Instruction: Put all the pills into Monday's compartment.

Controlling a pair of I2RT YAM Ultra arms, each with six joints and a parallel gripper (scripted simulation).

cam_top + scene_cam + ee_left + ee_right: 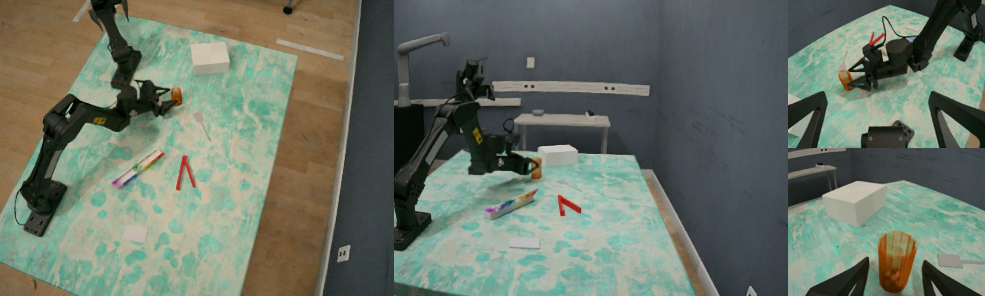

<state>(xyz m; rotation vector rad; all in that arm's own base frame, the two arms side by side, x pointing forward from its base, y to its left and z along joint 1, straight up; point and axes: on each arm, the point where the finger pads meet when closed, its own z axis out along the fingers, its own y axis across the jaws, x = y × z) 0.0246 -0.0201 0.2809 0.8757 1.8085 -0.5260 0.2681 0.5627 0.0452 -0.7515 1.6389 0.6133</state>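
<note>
My right hand is 10 mm short of the orange pill bottle, 10 mm to the right of it and 40 mm above it. From my right hand the other things lie so: white box 60 mm ahead, 250 mm to the left, 30 mm below; then lid 50 mm behind, 390 mm to the right, 40 mm below; then white card 80 mm ahead, 530 mm to the right, 60 mm below.
</note>
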